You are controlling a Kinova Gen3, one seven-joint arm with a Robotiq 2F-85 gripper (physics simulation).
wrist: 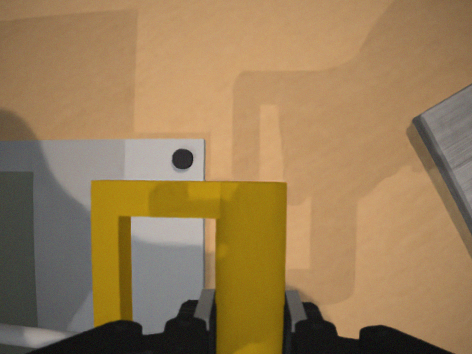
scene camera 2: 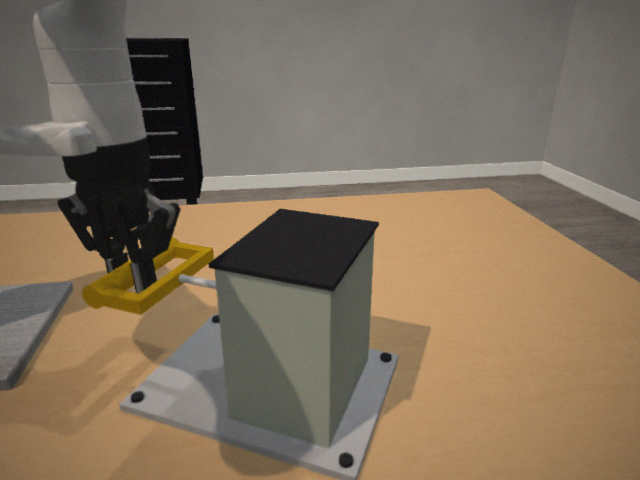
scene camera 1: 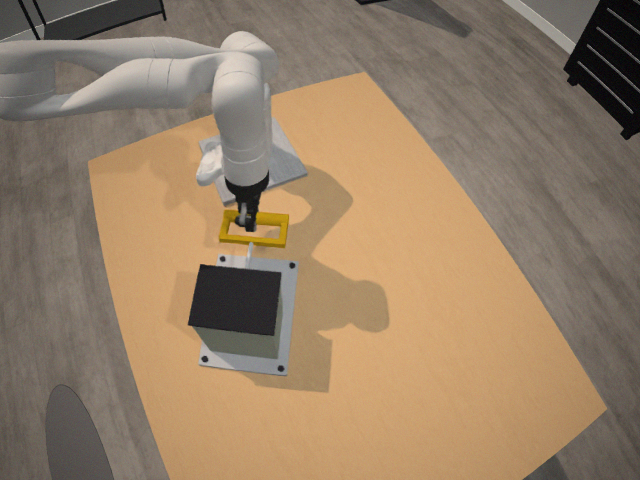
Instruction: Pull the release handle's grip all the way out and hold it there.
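Observation:
The release handle's yellow rectangular grip (scene camera 1: 283,229) (scene camera 2: 165,285) (wrist: 250,250) stands out level from the housing, above the table. A pale rod (scene camera 1: 250,253) (scene camera 2: 199,281) (wrist: 35,336) runs from its inner bar to the grey-green housing with a black lid (scene camera 1: 237,299) (scene camera 2: 294,248). A gap separates the grip from the housing. My gripper (scene camera 1: 247,224) (scene camera 2: 125,273) (wrist: 249,312) points down and is shut on the grip's thick outer bar, one finger inside the opening and one outside. In the wrist view both pads meet the bar's sides; its lower end is cut off.
The housing stands on a light grey base plate (scene camera 1: 289,310) (scene camera 2: 175,382) (wrist: 85,152) with dark bolts at its corners. A grey slab (scene camera 1: 289,160) (scene camera 2: 31,315) (wrist: 450,130) lies on the tan table (scene camera 1: 439,310) (scene camera 2: 491,310) beyond the grip. A black drawer cabinet (scene camera 1: 610,62) (scene camera 2: 170,118) stands off the table.

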